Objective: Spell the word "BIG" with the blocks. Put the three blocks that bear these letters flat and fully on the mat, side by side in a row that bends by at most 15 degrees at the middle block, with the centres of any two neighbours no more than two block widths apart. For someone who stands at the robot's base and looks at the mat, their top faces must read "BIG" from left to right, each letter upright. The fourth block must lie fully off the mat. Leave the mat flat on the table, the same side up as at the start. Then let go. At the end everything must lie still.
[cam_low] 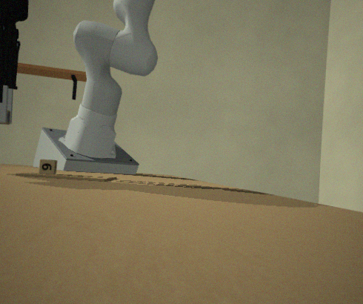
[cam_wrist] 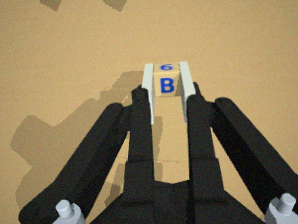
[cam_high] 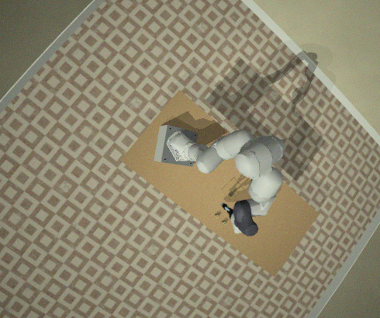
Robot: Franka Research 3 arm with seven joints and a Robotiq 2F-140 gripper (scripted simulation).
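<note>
Now: hand 1 cm short of the thin mat, 14 cm to the right of it and 12 cm above it.
</note>
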